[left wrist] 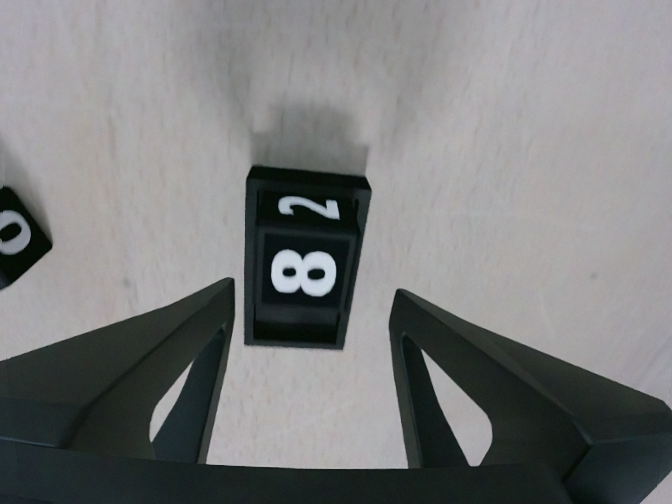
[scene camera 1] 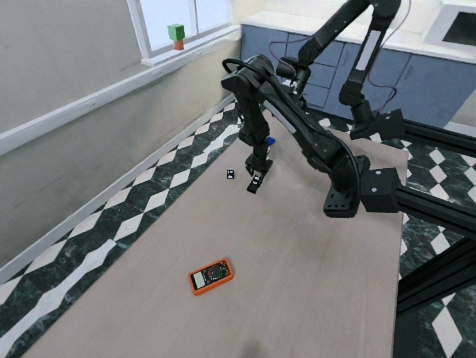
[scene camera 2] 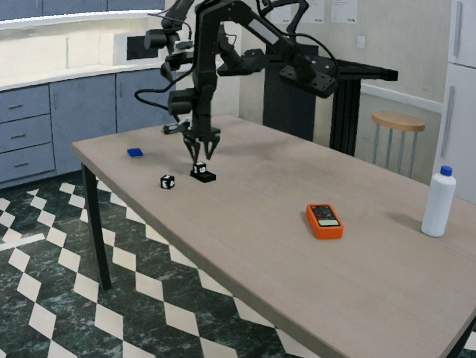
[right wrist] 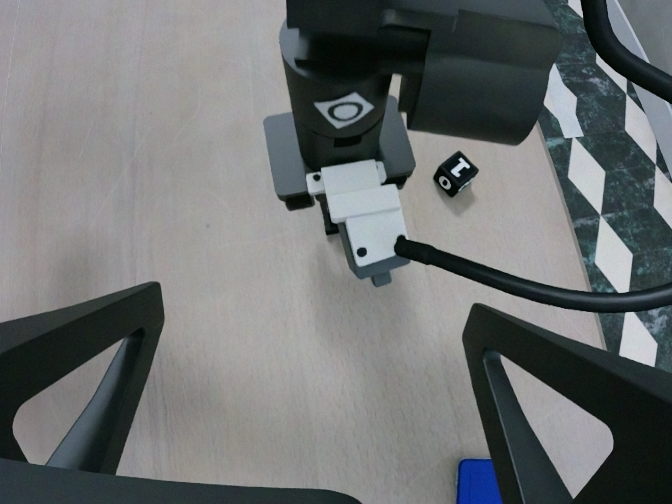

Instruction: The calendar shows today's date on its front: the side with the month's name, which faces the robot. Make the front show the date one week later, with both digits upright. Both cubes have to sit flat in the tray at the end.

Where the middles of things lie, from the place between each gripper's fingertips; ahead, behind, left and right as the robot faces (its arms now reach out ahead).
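The black calendar tray [left wrist: 262,330] is 28 cm below my right hand, 15 cm to the left of it and 3 cm ahead of it.
My left hand [scene camera 2: 201,161] is 50 mm above the tray and 10 mm to the right of it.
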